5 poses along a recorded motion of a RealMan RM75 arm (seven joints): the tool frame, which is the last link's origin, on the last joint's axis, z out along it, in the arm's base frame.
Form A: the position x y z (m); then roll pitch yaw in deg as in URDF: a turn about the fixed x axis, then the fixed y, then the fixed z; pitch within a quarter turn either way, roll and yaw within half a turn.
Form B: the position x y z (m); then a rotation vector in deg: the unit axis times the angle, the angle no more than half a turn. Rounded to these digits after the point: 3 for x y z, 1 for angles.
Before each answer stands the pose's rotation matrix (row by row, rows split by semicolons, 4 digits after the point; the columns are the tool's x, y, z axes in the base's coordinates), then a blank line. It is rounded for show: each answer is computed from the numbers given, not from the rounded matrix.
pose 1, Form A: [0.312, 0.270, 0.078, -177.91, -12.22, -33.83]
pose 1, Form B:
0.8119 -0.5499 0.1960; -0.5441 -0.8344 -0.0875; 0.2117 -0.0356 -0.9767

[0.312, 0.270, 0.078, 169.8, -51.3, 19.1]
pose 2, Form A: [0.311, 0.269, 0.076, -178.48, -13.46, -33.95]
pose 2, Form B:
0.8067 -0.5532 0.2078; -0.5431 -0.8327 -0.1079; 0.2328 -0.0258 -0.9722

[0.311, 0.269, 0.076, 168.7, -51.2, 20.6]
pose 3, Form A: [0.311, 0.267, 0.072, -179.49, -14.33, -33.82]
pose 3, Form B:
0.8049 -0.5547 0.2106; -0.5393 -0.8320 -0.1304; 0.2475 -0.0086 -0.9688

[0.311, 0.267, 0.072, 167.5, -50.8, 21.3]
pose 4, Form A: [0.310, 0.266, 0.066, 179.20, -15.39, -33.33]
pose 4, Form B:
0.8056 -0.5525 0.2140; -0.5298 -0.8334 -0.1575; 0.2654 0.0135 -0.9640

[0.310, 0.266, 0.066, 166.1, -49.9, 22.1]
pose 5, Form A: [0.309, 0.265, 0.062, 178.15, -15.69, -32.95]
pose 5, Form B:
0.8079 -0.5509 0.2093; -0.5236 -0.8340 -0.1741; 0.2704 0.0311 -0.9622

[0.309, 0.265, 0.062, 165.2, -49.3, 22.0]
